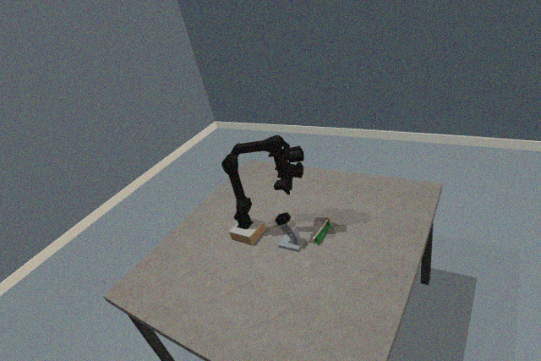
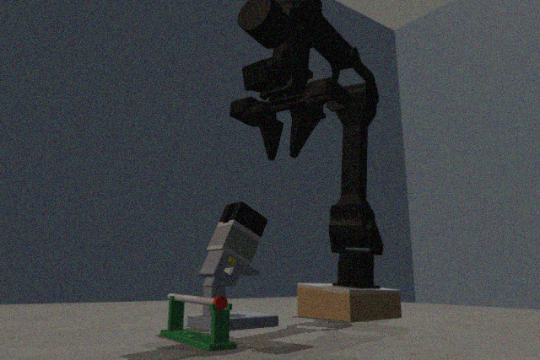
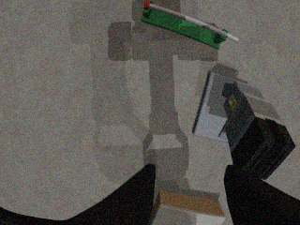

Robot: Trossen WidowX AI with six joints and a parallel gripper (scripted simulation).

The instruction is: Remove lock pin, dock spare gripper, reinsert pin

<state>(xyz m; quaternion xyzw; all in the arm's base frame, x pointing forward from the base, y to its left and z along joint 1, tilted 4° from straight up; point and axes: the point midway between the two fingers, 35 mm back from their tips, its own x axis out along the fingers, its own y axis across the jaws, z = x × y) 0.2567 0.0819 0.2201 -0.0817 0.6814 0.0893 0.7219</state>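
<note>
Right now the green pin rest is 21 cm below my gripper tip and 13 cm ahead of it. Also, from my gripper tip: spare gripper 12 cm below, 10 cm to the right, 1 cm ahead; grey mount 19 cm below, 10 cm to the right, 2 cm ahead.
</note>
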